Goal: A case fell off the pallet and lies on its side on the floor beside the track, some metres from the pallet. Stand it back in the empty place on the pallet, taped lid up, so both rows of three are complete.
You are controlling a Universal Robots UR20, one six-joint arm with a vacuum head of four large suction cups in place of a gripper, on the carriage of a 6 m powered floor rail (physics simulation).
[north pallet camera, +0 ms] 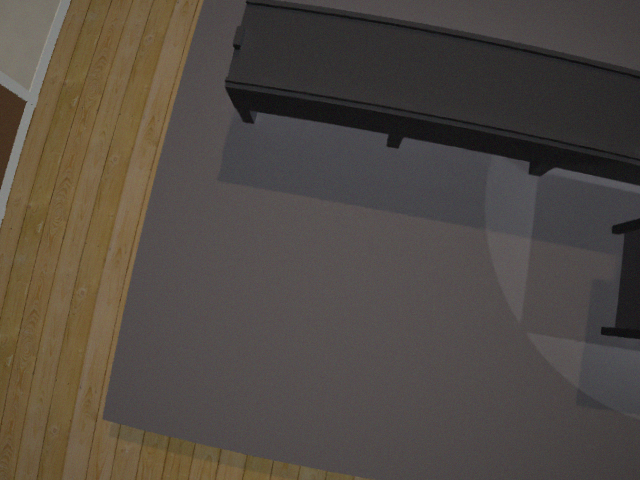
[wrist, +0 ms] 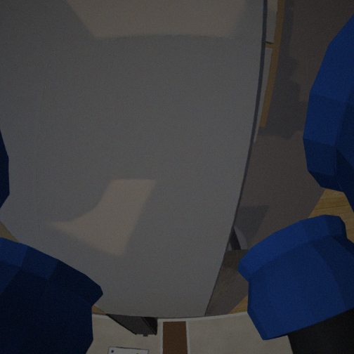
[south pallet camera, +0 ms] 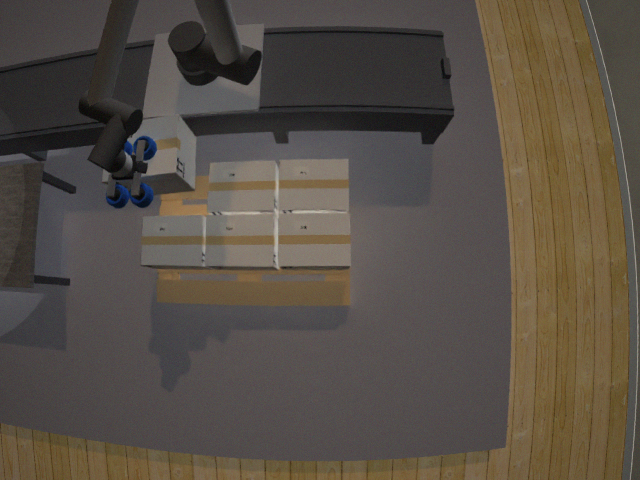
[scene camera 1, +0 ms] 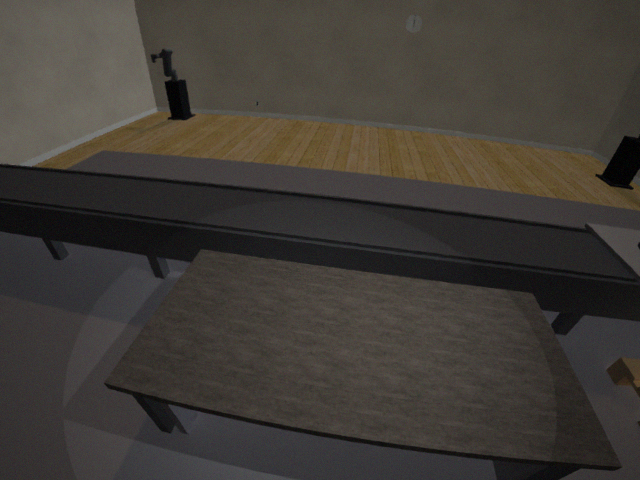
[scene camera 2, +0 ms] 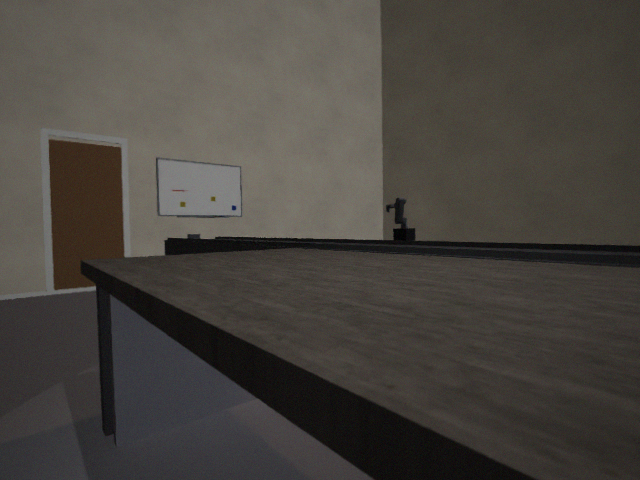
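Observation:
My suction gripper [south pallet camera: 131, 171] [wrist: 167, 215] is shut on the pale case [south pallet camera: 187, 157] [wrist: 140, 125], its four blue cups at a side face. In the south pallet camera view the case hangs upright, its tape strip on top, slightly turned against the rows. It is over the back left of the wooden pallet [south pallet camera: 253, 293], nearer the track. Its underside and any contact are hidden. Five taped cases stand on the pallet: a front row of three, and a back case [south pallet camera: 242, 198] beside another back case [south pallet camera: 312, 200]. Bare boards show at the open back-left place.
The rail track [scene camera 1: 310, 222] [north pallet camera: 413, 67] [south pallet camera: 356, 72] runs behind the pallet, with the pale carriage plate [south pallet camera: 242, 95] on it. A brown table [scene camera 1: 336, 351] [scene camera 2: 330, 289] [south pallet camera: 15, 222] stands left of the pallet in the south pallet camera view.

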